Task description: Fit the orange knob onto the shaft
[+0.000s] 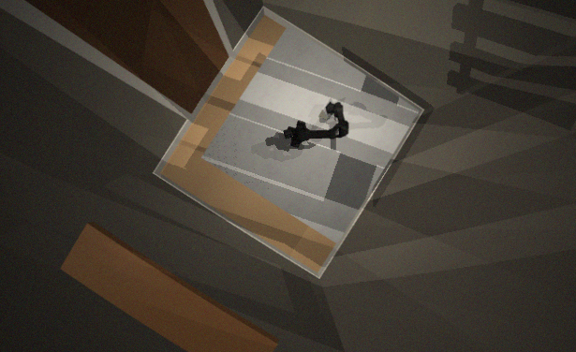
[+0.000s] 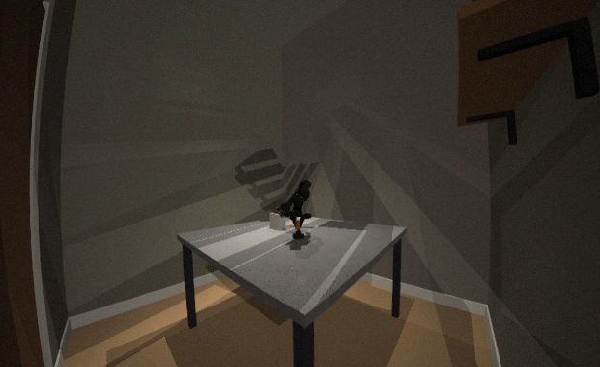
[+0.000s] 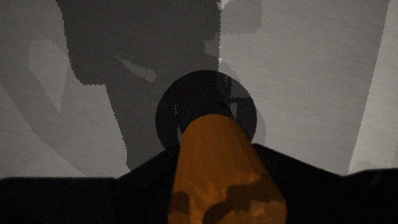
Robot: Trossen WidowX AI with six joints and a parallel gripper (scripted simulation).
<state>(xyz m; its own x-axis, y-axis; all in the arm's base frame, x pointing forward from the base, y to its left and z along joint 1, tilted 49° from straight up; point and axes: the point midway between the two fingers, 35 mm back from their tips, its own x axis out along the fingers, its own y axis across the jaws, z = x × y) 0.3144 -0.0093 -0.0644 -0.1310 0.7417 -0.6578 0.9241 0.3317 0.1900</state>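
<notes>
The orange knob is 2 cm above my gripper tip. The rest, counted from my gripper tip: dark round pedestal: 4 cm below.
</notes>
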